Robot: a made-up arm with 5 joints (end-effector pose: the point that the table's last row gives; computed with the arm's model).
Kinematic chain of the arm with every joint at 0, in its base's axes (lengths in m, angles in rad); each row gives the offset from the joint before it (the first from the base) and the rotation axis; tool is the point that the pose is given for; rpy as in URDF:
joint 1: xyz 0 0 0.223 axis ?
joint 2: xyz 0 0 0 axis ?
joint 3: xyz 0.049 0 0.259 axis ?
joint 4: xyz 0.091 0 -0.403 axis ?
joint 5: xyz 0.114 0 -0.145 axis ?
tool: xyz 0 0 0 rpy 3.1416 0 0
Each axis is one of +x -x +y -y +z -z.
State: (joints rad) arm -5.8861 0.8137 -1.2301 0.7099 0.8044
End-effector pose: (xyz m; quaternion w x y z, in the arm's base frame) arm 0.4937 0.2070 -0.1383 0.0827 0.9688 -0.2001 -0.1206
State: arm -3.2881 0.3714 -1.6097 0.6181 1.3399
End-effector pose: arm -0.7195 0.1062 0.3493 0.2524 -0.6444 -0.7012 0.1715
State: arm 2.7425 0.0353 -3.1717 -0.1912 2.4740
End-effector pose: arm 0.1563 -0.0659 1.0050 0.5062 0.0920 0.0124 0.8574
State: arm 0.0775 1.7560 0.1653 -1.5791 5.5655
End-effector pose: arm -0.1051 -0.0082 0.0052 0.0536 -0.9085 -0.3815 0.1616
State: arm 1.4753 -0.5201 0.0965 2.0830 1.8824
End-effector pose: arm 0.0008 0.0079 0.0414 0.7334 0.6612 -0.1365 0.0796
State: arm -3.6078 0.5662 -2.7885 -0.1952 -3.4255
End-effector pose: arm -0.4075 0.2051 0.9162 0.3426 -0.3527 0.0322 0.8702
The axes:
joint 1: +z
joint 2: +y
joint 3: +y
joint 4: +y
joint 5: -z

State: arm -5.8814 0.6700 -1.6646 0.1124 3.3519
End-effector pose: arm 0.7097 0.3016 0.2482 0.4071 -0.0864 0.9001 0.1286
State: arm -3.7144 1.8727 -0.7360 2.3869 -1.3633
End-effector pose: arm 0.1230 -0.0793 0.0242 0.5566 0.0731 -0.1752 -0.8088
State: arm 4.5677 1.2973 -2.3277 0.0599 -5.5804
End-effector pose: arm -0.1210 -0.8303 0.1286 0.2262 0.3130 -0.8273 0.4079
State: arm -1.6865 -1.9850 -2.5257 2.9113 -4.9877
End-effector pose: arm 0.0610 0.5247 0.2733 0.1393 0.0556 -0.6947 0.7035
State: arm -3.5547 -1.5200 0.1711 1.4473 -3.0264
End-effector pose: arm -0.2346 0.1028 0.1297 0.0073 0.9641 -0.2608 0.0486
